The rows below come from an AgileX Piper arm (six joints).
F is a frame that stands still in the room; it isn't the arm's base.
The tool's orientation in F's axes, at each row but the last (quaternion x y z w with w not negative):
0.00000 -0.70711 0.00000 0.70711
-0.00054 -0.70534 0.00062 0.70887
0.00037 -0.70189 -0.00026 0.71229
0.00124 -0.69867 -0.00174 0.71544
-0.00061 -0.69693 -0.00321 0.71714
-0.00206 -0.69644 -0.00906 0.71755
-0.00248 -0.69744 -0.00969 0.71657
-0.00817 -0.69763 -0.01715 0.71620
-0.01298 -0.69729 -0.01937 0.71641
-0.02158 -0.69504 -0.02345 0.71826
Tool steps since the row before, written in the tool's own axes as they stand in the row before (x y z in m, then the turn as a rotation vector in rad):
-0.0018 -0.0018 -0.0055 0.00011 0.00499 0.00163
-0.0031 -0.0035 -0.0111 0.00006 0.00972 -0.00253
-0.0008 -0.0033 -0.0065 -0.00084 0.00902 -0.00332
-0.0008 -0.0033 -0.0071 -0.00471 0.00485 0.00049
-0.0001 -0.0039 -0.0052 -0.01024 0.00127 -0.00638
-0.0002 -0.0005 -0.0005 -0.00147 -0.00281 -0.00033
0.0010 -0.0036 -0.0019 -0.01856 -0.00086 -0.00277
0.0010 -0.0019 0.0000 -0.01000 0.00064 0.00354
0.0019 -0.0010 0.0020 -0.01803 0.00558 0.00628
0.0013 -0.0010 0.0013 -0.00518 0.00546 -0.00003
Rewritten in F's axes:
0.0055 -0.0018 -0.0018 -0.00163 0.00499 0.00011
0.0111 -0.0035 -0.0031 0.00253 0.00972 0.00003
0.0065 -0.0033 -0.0009 0.00331 0.00902 -0.00088
0.0071 -0.0033 -0.0010 -0.00060 0.00487 -0.00468
0.0052 -0.0039 -0.0003 0.00609 0.00127 -0.01041
0.0005 -0.0005 -0.0002 0.00024 -0.00280 -0.00151
0.0019 -0.0036 0.0009 0.00225 -0.00071 -0.01864
0.0000 -0.0019 0.0010 -0.00377 0.00090 -0.00989
-0.0020 -0.0009 0.0019 -0.00650 0.00603 -0.01780
-0.0013 -0.0009 0.0013 0.00021 0.00547 -0.00517

